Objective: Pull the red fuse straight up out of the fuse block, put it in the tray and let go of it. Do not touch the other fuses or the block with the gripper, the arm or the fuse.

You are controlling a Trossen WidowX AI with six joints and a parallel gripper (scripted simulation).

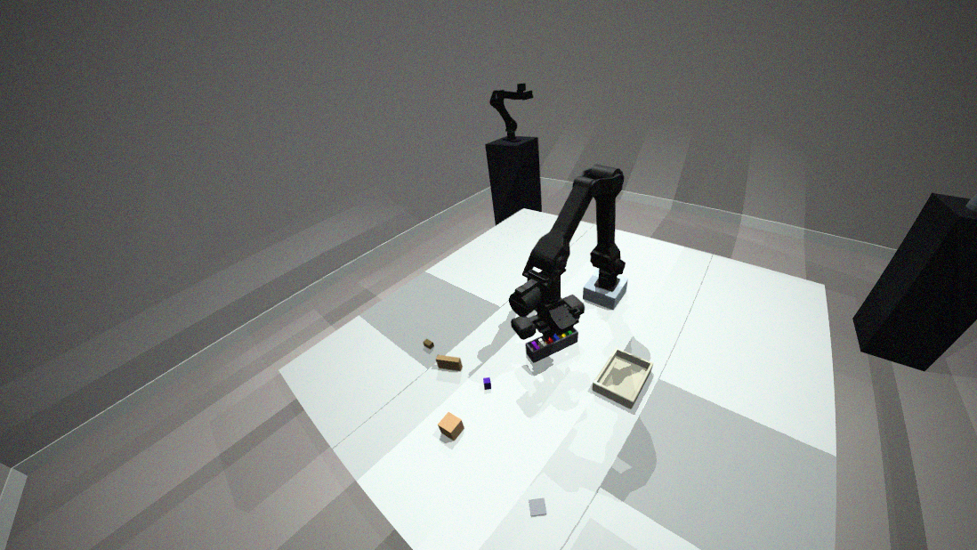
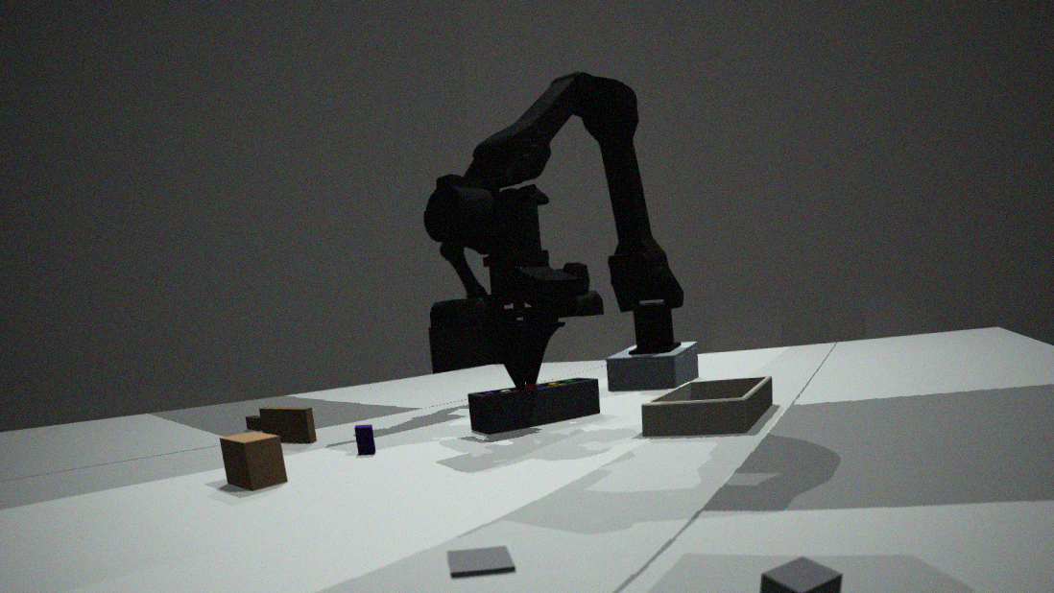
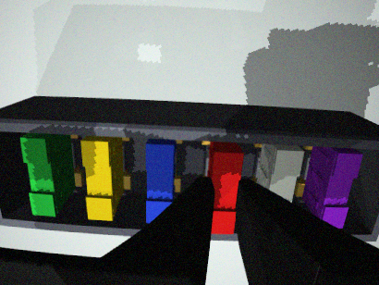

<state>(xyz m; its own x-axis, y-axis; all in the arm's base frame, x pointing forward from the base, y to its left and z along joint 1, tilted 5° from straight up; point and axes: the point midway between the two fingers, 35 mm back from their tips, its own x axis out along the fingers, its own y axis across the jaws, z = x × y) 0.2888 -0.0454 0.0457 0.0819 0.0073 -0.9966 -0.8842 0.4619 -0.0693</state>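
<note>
Now: the white fuse 2 cm ahead of my gripper tip, 1 cm to the right of it and 1 cm below it. Also, from my gripper tip: red fuse (1 cm below); then purple fuse (4 cm ahead, 2 cm to the right, 1 cm below); then blue fuse (2 cm behind, 1 cm to the left, 1 cm below).
</note>
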